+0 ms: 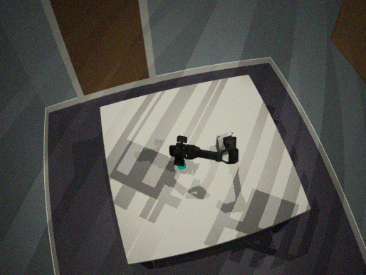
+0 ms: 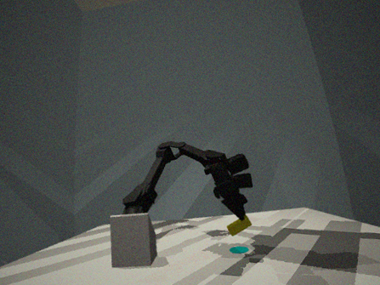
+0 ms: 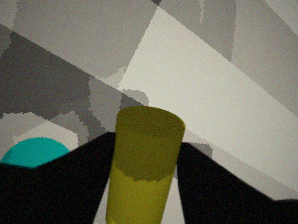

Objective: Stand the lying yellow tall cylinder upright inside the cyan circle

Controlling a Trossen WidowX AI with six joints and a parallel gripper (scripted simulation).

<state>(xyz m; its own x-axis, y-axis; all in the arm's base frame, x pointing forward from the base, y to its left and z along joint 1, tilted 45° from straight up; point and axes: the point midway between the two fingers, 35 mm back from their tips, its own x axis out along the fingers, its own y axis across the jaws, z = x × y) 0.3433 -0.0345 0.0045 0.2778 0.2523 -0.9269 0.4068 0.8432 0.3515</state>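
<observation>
My gripper tip is now 10 cm above the cyan circle, 6 cm to the right of it and 2 cm past it. Also, from my gripper tip: yellow tall cylinder (2 cm behind, 1 cm below).
</observation>
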